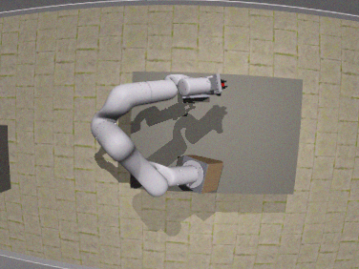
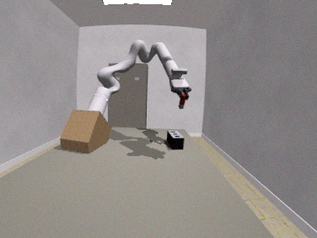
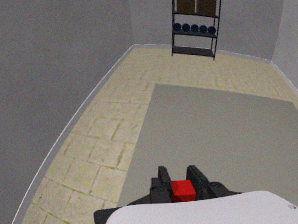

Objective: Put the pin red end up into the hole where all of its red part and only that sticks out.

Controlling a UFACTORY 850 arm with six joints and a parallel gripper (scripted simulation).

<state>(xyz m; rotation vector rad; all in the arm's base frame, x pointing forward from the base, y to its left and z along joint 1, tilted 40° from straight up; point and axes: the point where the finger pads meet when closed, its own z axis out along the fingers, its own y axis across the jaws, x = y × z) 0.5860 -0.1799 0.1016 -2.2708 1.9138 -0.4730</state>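
Now: the pin 1 cm to the left of my hand and 1 cm below it. The rest, counted from my hand: block: 4 cm behind, 14 cm to the left, 29 cm below.
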